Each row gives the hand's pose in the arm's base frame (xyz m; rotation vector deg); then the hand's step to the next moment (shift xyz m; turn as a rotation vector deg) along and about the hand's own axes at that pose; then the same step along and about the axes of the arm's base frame.
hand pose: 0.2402 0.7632 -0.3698 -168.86 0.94 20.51
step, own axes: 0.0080 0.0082 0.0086 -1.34 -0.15 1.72
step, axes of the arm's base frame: 0.0055 -0.0065 -0.0115 -1.70 0.43 -1.30
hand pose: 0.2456 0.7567 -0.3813 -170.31 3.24 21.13
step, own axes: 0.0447 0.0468 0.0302 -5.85 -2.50 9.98
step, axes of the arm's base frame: 0.0335 -0.0426 -0.0465 -7.93 4.07 -7.79
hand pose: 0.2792 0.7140 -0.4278 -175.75 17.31 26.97
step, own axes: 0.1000 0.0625 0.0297 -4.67 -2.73 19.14
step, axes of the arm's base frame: 0.0727 -0.0785 -0.0579 -9.48 4.56 -16.88
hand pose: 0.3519 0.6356 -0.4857 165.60 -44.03 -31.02
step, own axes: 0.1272 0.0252 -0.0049 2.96 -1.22 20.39
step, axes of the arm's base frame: 0.0931 -0.0851 -0.0304 -4.46 -0.56 -20.14
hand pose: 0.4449 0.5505 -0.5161 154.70 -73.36 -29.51
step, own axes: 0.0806 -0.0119 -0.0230 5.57 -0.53 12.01
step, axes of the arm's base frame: 0.0640 -0.0554 -0.0019 -0.52 -3.39 -12.80
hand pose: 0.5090 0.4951 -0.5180 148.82 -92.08 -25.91
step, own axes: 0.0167 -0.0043 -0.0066 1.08 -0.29 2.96
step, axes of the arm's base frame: 0.0125 -0.0135 0.0018 -0.11 -0.50 -3.12
